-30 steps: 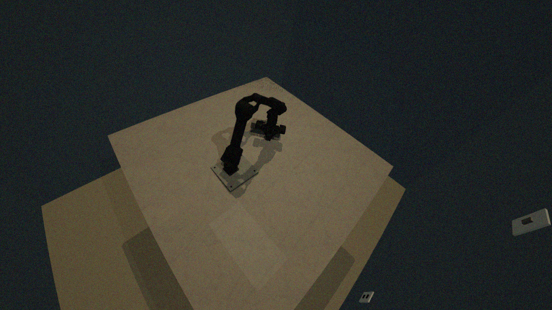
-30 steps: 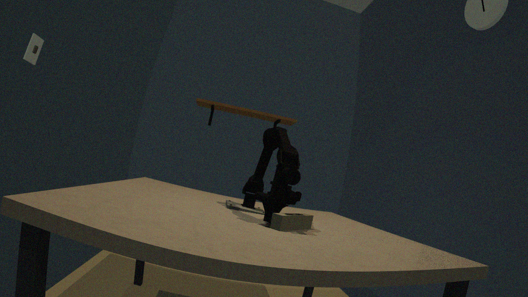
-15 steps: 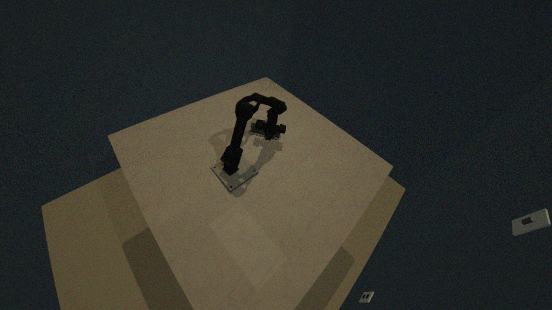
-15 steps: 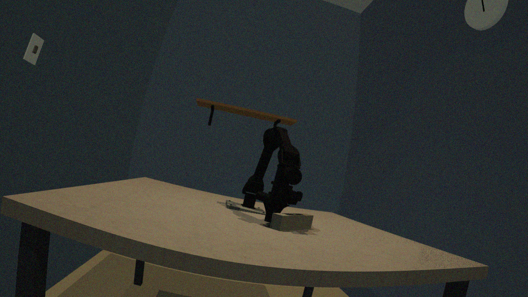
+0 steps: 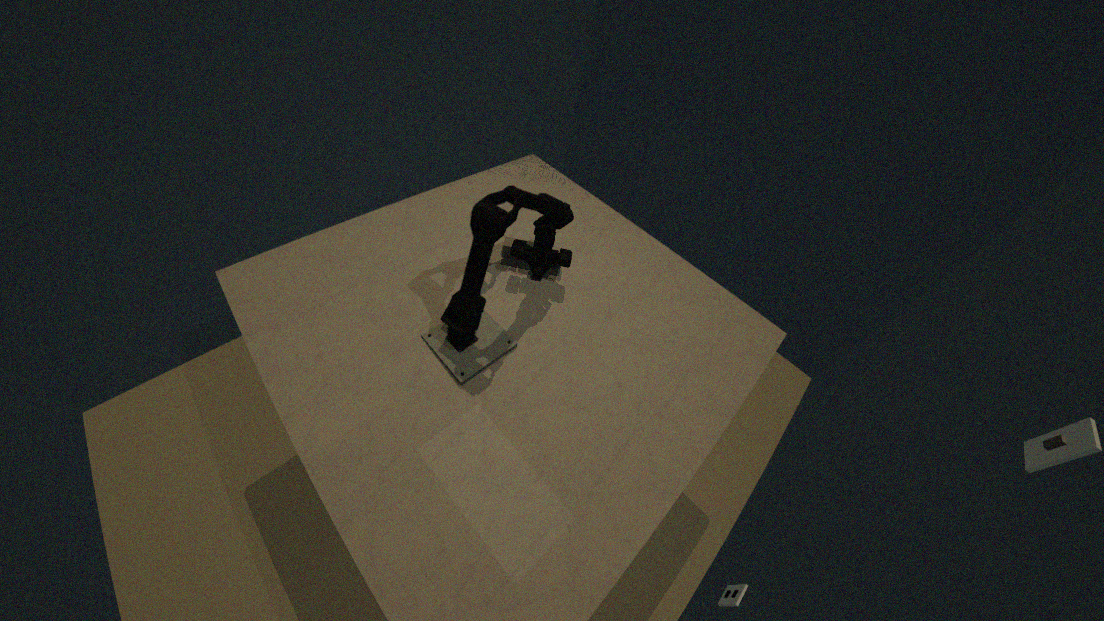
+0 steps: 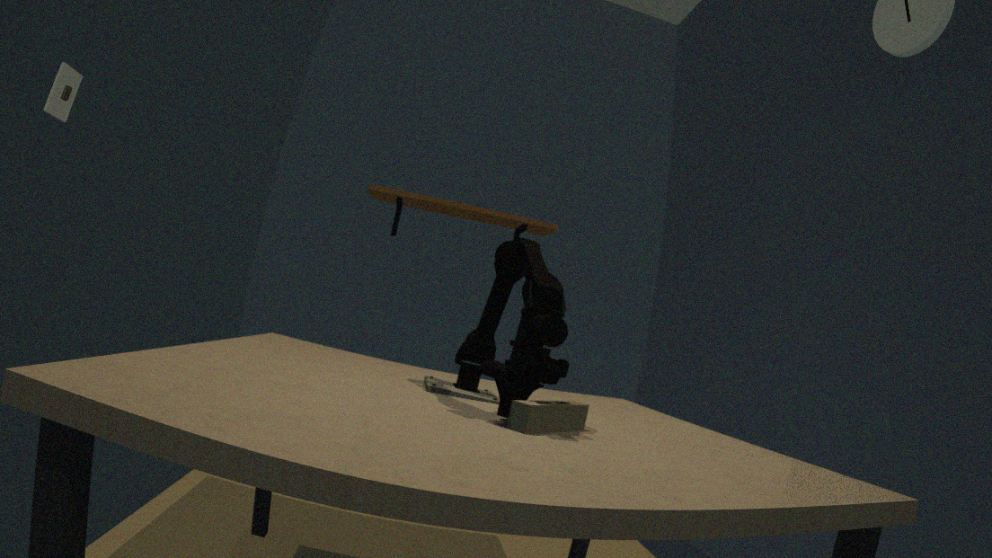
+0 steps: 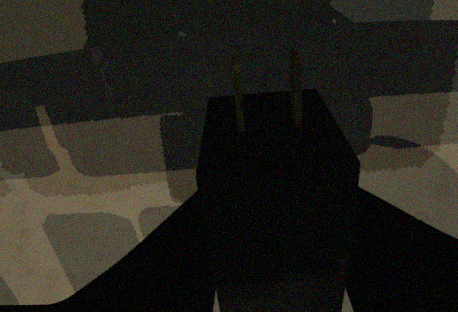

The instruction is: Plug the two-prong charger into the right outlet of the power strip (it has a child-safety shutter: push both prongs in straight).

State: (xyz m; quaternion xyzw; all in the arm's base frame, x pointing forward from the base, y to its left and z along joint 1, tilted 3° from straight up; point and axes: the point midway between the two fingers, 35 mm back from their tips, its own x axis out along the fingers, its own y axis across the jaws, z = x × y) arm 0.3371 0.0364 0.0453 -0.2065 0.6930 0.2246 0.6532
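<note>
My gripper tip is now 20 mm short of the black two-prong charger, 10 mm to the right of it and 10 mm below it.
</note>
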